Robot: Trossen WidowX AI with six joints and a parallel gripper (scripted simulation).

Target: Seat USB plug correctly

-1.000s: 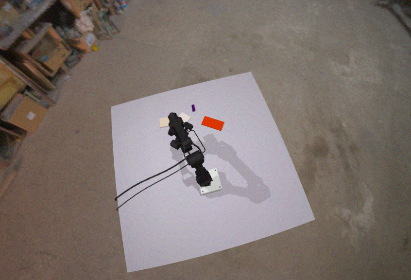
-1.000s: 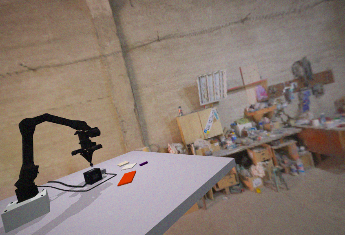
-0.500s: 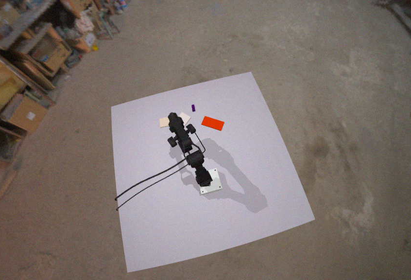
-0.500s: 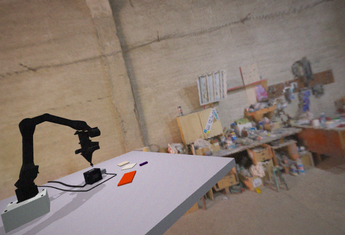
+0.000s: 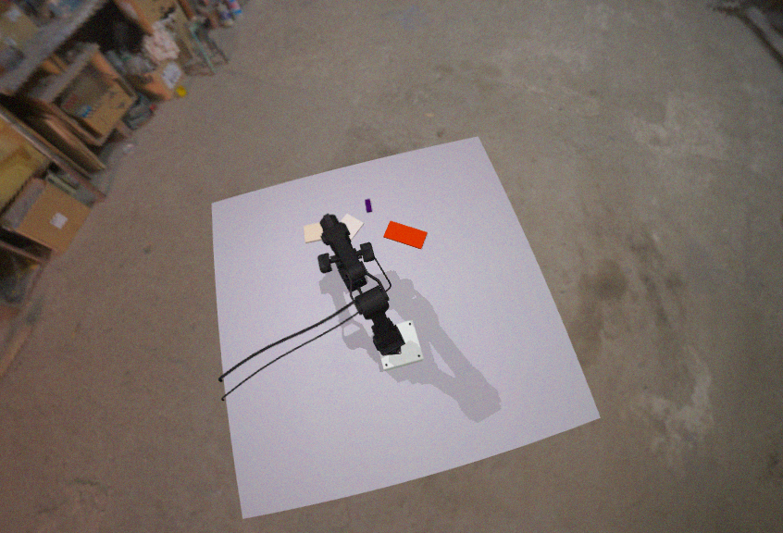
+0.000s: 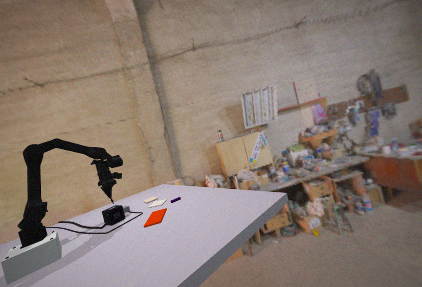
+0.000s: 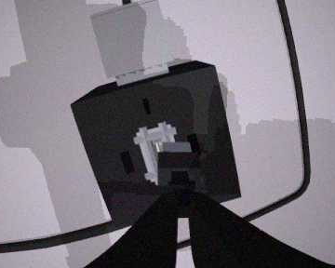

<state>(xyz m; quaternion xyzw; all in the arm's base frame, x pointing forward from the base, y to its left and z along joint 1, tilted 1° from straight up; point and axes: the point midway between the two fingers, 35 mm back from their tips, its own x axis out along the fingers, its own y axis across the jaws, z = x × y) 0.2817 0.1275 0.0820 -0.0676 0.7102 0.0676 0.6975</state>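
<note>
The dark USB plug is 2 cm below my gripper tip. From my gripper tip the other things lie so: grey-framed socket 1 cm to the left, 7 cm below; small purple piece 33 cm ahead, 6 cm to the right, 13 cm below; orange flat slab 18 cm ahead, 21 cm to the right, 13 cm below.
</note>
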